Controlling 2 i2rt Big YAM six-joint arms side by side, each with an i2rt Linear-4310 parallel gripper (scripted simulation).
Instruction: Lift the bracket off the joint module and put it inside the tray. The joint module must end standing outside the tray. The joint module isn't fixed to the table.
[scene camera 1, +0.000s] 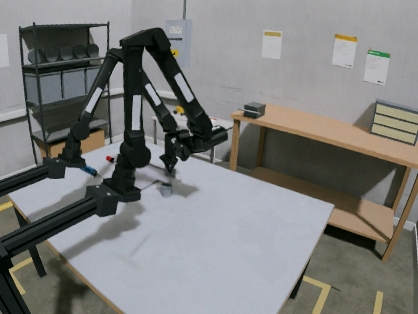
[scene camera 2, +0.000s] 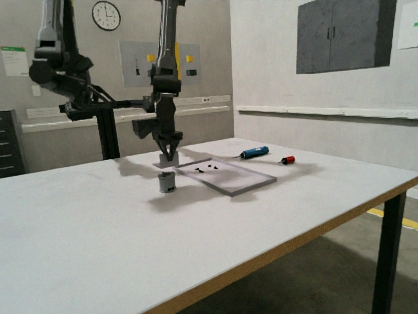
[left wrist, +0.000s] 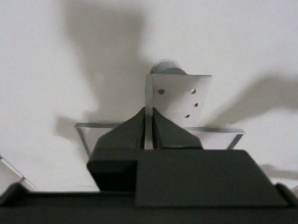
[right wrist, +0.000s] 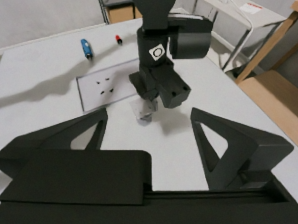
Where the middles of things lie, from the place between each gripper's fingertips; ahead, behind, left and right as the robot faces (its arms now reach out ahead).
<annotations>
I see my left gripper 50 mm past the tray (right wrist: 89, 92), 230 mm to the right of it and 120 mm above it. From my left hand the other things lie so: grey bracket (left wrist: 176, 100) 30 mm behind, 20 mm below.
Now: the grey bracket 210 mm below my right hand (scene camera 2: 114, 104), 140 mm to the left of it and 40 mm ahead of it. From my right hand the other things lie so: tray: 380 mm to the left, 310 mm below, 20 mm ahead.
</annotations>
